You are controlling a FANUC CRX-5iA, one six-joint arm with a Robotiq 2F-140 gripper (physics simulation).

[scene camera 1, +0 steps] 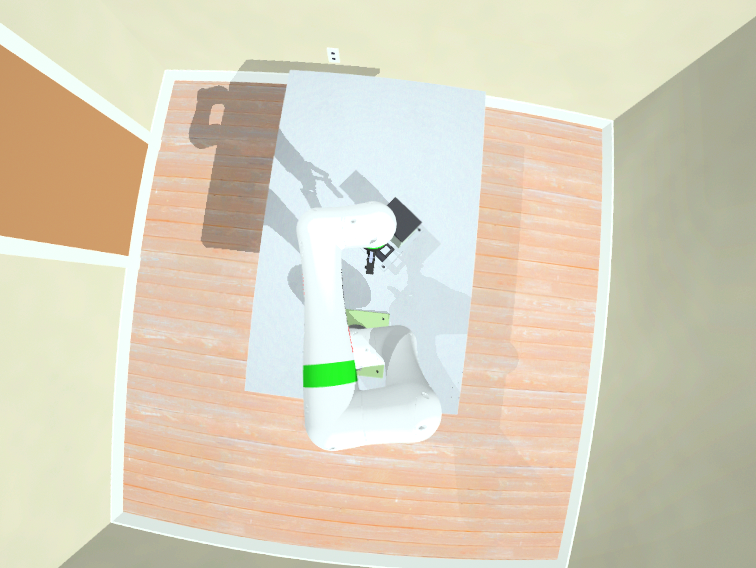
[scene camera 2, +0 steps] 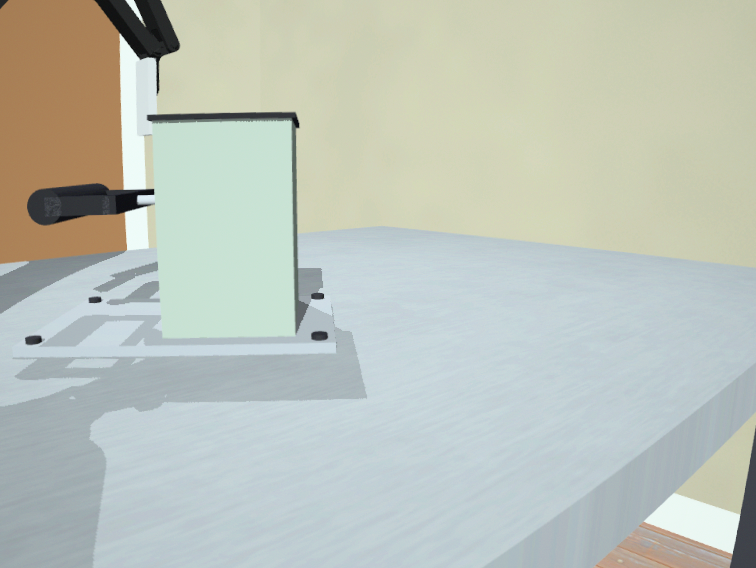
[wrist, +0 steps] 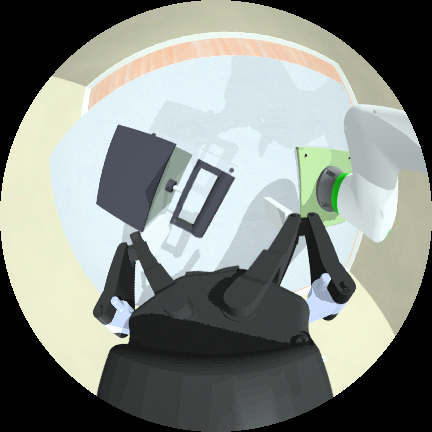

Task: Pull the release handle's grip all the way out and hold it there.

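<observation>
The release handle's black grip (scene camera 2: 67,204) (wrist: 215,207) is a rectangular frame with a thick outer bar. A short pale rod (scene camera 2: 145,199) joins it to a pale green box (scene camera 2: 226,225) with a dark lid (scene camera 1: 408,218) (wrist: 132,175). A small gap shows between grip and box. My gripper (wrist: 214,214) is open and empty. In the wrist view the grip lies beyond and between its spread fingers, not touched by them. In scene camera 2, one pale finger pad (scene camera 2: 145,97) hangs above the grip's level, near the lid's left edge. The arm hides much of the gripper in scene camera 1.
The box stands on a pale base plate (scene camera 2: 244,349) with dark bolts, on the light grey table (scene camera 1: 391,134) (scene camera 2: 488,390). The arm (scene camera 1: 326,293) (wrist: 377,165) rises from a green mounting plate (scene camera 1: 369,317) (wrist: 310,167). Walls surround the table.
</observation>
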